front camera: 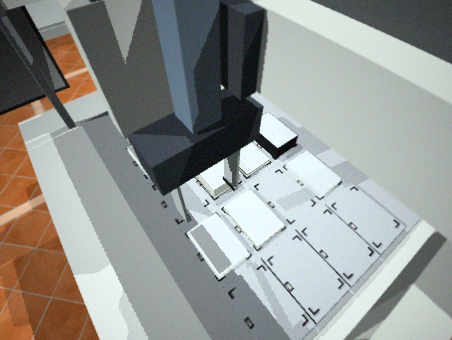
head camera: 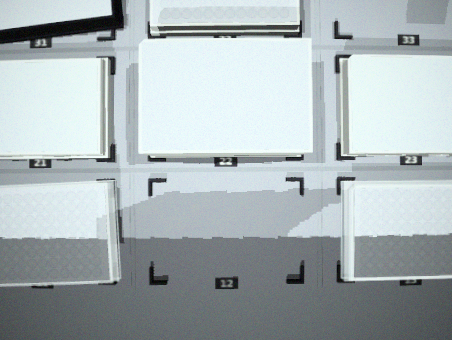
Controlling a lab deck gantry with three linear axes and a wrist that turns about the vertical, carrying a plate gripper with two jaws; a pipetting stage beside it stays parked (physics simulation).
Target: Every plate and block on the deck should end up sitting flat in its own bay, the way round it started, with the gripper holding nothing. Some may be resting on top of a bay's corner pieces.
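Frame: origin at the robot's base, x left, y ahead, z down, level; centimetres.
Seen in the pictures: gripper, fingertip midpoint: (front camera: 207, 198); robot's base at its link origin: (front camera: 127, 149).
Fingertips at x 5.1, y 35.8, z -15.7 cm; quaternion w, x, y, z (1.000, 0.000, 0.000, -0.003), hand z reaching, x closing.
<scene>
Offsets run from my fingertips to a thing's middle. "pt": to the spot under its first point.
My gripper (front camera: 210, 204) is open, its jaws apart, near the tall white block @(dx +9.8, dy -13.0, dz +13.6 cm) (front camera: 212, 181) (head camera: 225, 95) at bay 22. That block looks square to its bay. At bay 11 a clear-lidded plate @(dx -0.9, dy -28.6, dz +14.7 cm) (head camera: 55, 230) is turned slightly and overlaps its right corner pieces. At bay 31 a black-edged plate @(pt dx +17.7, dy -27.9, dz +14.1 cm) (head camera: 45, 12) is turned too. White plates at bay 21 @(pt dx +9.9, dy -27.8, dz +14.3 cm) (head camera: 47, 105), bay 23 @(pt dx +10.3, dy +4.3, dz +14.3 cm) (front camera: 257, 217) (head camera: 400, 105), bay 13 @(pt dx +0.2, dy +5.1, dz +14.3 cm) (front camera: 225, 245) (head camera: 400, 210) and bay 32 @(pt dx +21.3, dy -9.3, dz +14.3 cm) (front camera: 254, 159) (head camera: 225, 17) look square. The gripper hides part of the deck in the front view.
A black block @(dx +31.2, dy -13.0, dz +13.6 cm) (front camera: 277, 131) with a white top stands at the back, with a white plate @(dx +31.3, dy +3.5, dz +15.0 cm) (front camera: 312, 172) to its right. Bay 12's corner pieces and label @(pt dx -5.5, dy -13.0, dz +15.7 cm) (head camera: 226, 283) show. A long pale wall (front camera: 350, 100) runs along the right side.
</scene>
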